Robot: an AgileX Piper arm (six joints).
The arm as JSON. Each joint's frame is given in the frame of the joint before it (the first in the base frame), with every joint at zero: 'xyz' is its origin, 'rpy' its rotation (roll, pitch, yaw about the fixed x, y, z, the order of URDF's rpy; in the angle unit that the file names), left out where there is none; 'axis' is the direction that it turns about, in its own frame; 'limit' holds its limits. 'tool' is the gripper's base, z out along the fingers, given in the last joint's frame.
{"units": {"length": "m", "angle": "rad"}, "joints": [
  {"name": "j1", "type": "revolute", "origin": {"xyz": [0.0, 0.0, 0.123]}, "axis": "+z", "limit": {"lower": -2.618, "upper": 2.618}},
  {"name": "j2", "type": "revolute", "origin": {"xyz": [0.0, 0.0, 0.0], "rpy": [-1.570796, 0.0, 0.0]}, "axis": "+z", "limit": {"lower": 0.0, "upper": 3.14}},
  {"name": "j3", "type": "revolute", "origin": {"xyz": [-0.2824, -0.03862, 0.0]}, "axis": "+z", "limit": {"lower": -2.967, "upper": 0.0}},
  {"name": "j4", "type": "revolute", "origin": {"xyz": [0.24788, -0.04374, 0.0], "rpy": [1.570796, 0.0, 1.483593]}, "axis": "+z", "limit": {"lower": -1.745, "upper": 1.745}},
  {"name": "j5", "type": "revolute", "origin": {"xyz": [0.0, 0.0, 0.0], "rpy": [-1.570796, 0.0, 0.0]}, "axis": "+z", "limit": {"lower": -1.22, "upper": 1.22}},
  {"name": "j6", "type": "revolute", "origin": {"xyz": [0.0, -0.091, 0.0], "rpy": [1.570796, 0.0, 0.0]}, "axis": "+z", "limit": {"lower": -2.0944, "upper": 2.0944}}
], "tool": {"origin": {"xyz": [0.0, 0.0, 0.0]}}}
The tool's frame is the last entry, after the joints.
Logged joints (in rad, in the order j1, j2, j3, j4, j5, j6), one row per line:
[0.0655 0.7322 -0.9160 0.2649 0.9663 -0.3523]
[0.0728 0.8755 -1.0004 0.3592 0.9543 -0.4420]
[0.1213 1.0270 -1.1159 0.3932 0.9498 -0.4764]
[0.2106 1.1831 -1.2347 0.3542 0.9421 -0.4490]
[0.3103 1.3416 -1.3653 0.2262 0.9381 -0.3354]
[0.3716 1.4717 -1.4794 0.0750 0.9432 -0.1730]
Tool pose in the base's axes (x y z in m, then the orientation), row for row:
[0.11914 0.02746 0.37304 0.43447 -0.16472 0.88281 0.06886]
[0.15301 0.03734 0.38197 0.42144 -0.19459 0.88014 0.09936]
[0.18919 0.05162 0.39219 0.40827 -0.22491 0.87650 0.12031]
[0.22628 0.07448 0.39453 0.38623 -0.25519 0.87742 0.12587]
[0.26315 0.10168 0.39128 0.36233 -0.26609 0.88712 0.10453]
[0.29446 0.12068 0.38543 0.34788 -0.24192 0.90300 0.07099]
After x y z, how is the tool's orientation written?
As a quaternion, w x y z.
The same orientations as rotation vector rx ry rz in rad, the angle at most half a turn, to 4 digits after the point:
[-0.4102 2.1982 0.1715]
[-0.4874 2.2046 0.2489]
[-0.5668 2.2088 0.3032]
[-0.6497 2.2340 0.3205]
[-0.6852 2.2844 0.2692]
[-0.6273 2.3414 0.1841]

